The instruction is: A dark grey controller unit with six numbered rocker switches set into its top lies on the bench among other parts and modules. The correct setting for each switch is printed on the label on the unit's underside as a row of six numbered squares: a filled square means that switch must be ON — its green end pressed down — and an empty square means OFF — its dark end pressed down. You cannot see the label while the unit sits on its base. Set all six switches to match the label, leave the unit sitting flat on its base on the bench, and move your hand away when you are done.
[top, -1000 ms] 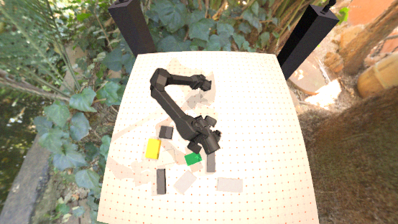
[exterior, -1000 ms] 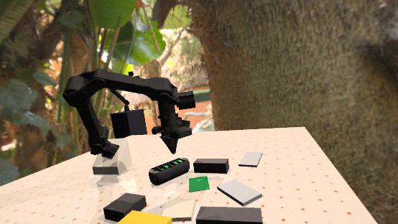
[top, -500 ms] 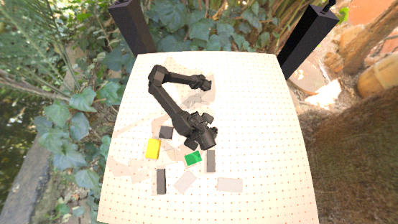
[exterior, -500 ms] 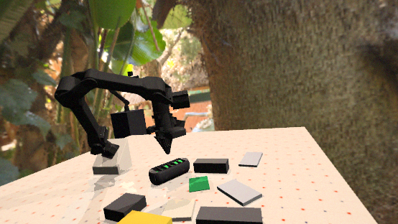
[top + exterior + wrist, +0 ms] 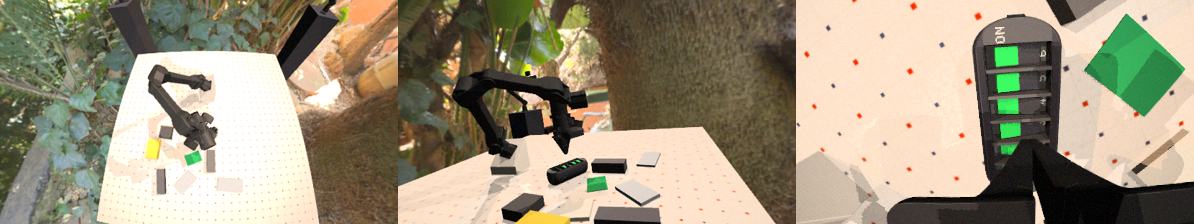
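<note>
Right now the green tile is 120 mm ahead of my gripper tip, 20 mm to the right of it and 90 mm below it. The rest, counted from my gripper tip: yellow block: 110 mm ahead, 270 mm to the right, 70 mm below; dark block: 130 mm ahead, 80 mm to the left, 70 mm below; cream tile: 140 mm ahead, 170 mm to the right, 80 mm below.
</note>
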